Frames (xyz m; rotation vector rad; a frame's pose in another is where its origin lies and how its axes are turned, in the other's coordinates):
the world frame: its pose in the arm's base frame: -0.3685 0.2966 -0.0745 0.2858 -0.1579 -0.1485
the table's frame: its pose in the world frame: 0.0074 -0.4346 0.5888 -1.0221 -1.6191 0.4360
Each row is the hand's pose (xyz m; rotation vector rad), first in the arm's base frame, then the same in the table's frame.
Working: the arm's base frame: its pose in the table's frame: -0.1305 0.6523 -0.1713 0.9680 1.6739 -0.0216

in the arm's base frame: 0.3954 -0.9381 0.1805 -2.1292 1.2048 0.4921
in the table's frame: -0.5525 0.1741 -0.9850 -0.5376 1.1713 2.4416
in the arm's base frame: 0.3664 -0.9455 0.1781 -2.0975 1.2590 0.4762
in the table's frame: -0.5584 0.1536 -0.9638 -0.5343 1.2269 2.4586
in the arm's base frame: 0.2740 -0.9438 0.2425 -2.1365 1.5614 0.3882
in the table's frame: -0.5044 0.0705 -0.9104 -0.7321 1.3303 2.6395
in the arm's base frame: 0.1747 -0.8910 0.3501 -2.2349 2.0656 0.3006
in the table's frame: -0.3850 -0.0037 -0.8435 0.9202 -1.0863 -2.4454
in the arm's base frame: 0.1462 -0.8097 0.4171 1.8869 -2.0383 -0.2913
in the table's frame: -0.2823 0.0013 -0.8070 0.9639 -0.6478 -2.1655
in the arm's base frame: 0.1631 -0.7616 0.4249 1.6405 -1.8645 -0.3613
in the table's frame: -0.2475 0.0391 -0.8017 0.9436 -0.3228 -2.0387
